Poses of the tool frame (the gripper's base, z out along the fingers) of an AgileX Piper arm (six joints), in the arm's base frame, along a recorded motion.
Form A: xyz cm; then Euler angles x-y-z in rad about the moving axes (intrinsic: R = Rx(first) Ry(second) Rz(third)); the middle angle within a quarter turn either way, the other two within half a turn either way.
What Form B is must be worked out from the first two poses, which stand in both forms.
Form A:
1: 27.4, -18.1, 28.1, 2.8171, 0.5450, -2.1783
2: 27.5, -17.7, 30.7, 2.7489, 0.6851, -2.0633
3: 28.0, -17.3, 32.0, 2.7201, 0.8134, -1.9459
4: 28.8, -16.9, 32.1, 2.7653, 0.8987, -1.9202
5: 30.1, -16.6, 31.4, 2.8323, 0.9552, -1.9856
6: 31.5, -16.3, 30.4, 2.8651, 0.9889, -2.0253
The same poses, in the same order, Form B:
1: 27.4, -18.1, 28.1, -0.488, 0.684, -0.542, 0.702, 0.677, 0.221
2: 27.5, -17.7, 30.7, -0.366, 0.700, -0.614, 0.682, 0.650, 0.334
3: 28.0, -17.3, 32.0, -0.252, 0.740, -0.624, 0.639, 0.611, 0.467
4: 28.8, -16.9, 32.1, -0.213, 0.775, -0.594, 0.585, 0.589, 0.558
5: 30.1, -16.6, 31.4, -0.233, 0.772, -0.592, 0.528, 0.611, 0.589
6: 31.5, -16.3, 30.4, -0.241, 0.764, -0.598, 0.494, 0.627, 0.602
